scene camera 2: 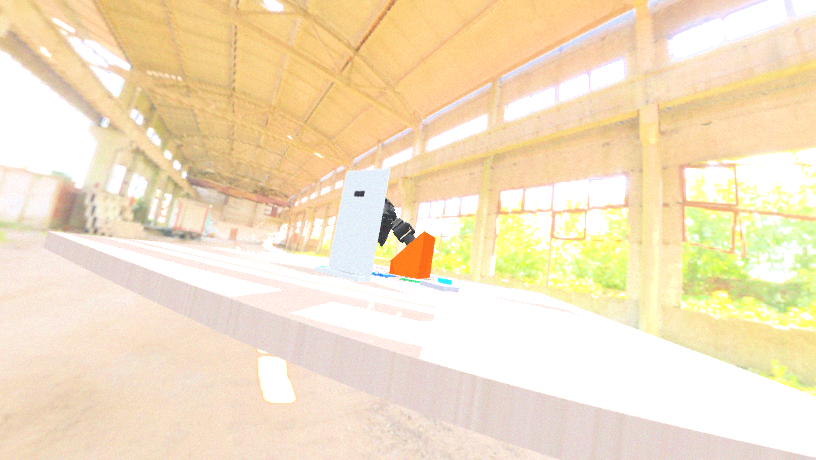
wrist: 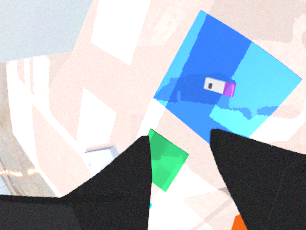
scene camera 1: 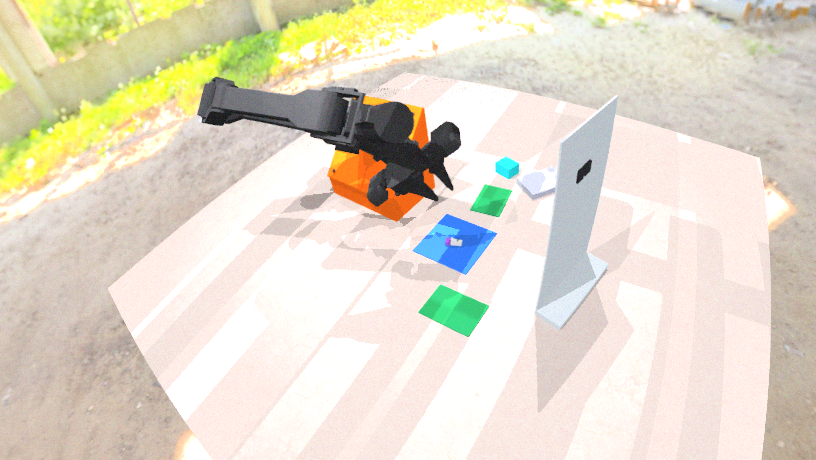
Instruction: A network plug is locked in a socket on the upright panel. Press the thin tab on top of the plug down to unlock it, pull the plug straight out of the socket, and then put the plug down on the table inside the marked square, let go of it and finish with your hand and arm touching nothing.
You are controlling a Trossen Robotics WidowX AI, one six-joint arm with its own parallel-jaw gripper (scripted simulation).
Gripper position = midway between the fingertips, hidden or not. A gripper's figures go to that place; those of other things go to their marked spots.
My gripper [scene camera 1: 445, 194] is 0.67 m from the lens. A pale flat plate [scene camera 1: 537, 184]: 0.87 m from the lens.
